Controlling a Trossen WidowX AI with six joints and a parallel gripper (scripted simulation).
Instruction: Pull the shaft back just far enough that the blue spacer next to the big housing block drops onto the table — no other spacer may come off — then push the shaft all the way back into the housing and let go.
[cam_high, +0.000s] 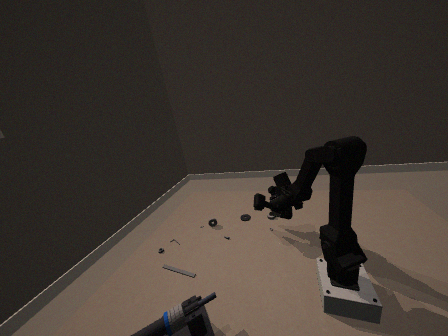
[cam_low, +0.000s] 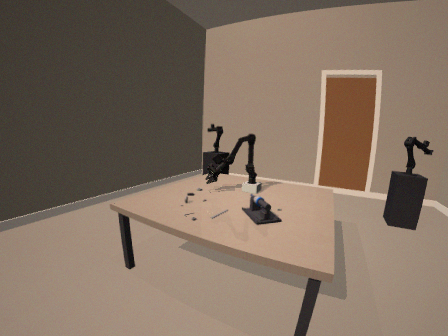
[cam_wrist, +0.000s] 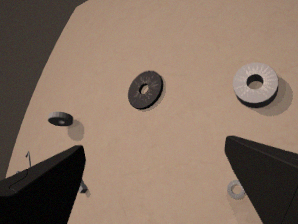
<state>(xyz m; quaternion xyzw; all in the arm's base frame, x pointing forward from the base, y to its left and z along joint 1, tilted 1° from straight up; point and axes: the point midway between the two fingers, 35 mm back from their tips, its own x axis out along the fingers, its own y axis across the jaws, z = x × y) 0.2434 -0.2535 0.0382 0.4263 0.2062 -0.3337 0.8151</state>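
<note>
Now: gripper tip 12 cm short of the shaft, 46 cm to the right of it and 1 cm above it. Round my gripper tip: pale grey spacer: 14 cm ahead, 48 cm to the left, 1 cm below; then flat grey strip: 29 cm ahead, 31 cm to the left, 9 cm below; then small nut: 44 cm ahead, 24 cm to the left, 8 cm below.
</note>
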